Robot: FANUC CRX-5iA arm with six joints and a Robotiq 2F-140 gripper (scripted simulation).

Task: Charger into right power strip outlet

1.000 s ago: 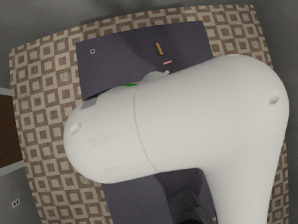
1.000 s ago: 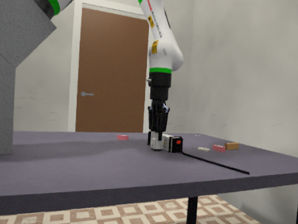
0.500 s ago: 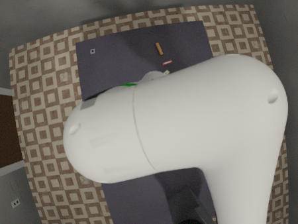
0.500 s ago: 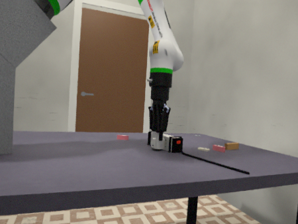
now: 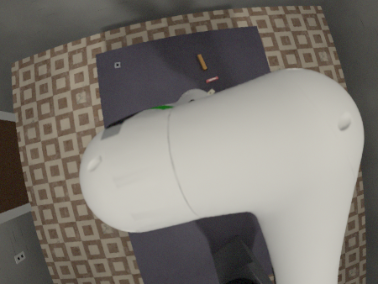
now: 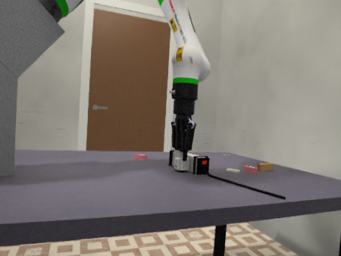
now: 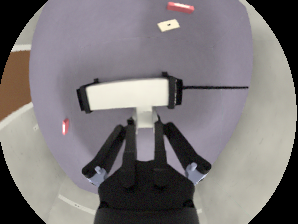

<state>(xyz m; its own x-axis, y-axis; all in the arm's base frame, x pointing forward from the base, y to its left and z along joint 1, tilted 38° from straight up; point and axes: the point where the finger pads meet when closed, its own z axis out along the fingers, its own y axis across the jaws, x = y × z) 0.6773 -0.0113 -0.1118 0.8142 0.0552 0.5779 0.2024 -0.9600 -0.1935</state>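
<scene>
Now: hand 10 mm short of the charger and 10 mm above it. Also, from my hand: power strip 60 mm ahead, 50 mm to the left, 10 mm below; red switch 70 mm ahead, 50 mm to the right.
</scene>
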